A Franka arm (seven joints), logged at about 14 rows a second.
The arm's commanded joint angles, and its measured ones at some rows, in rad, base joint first. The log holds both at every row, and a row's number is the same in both.
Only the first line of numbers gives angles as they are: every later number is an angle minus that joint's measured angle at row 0.
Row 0, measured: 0.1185 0.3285 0.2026 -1.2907 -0.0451 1.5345 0.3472
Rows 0 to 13, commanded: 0.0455 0.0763 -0.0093 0.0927 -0.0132 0.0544 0.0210; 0.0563 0.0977 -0.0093 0.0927 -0.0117 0.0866 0.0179; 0.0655 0.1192 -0.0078 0.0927 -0.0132 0.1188 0.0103; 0.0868 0.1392 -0.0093 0.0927 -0.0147 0.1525 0.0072; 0.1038 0.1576 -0.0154 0.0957 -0.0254 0.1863 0.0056; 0.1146 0.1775 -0.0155 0.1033 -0.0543 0.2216 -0.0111; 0.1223 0.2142 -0.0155 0.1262 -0.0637 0.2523 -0.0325; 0.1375 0.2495 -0.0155 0.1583 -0.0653 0.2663 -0.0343; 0.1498 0.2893 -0.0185 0.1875 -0.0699 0.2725 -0.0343; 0.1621 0.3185 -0.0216 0.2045 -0.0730 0.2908 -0.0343; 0.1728 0.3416 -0.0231 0.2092 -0.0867 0.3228 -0.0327; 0.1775 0.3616 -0.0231 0.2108 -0.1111 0.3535 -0.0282; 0.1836 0.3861 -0.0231 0.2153 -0.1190 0.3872 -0.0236; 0.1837 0.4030 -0.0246 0.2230 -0.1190 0.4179 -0.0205
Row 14, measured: 0.1636 0.3454 -0.0089 0.1442 -0.0951 0.3872 -0.0096
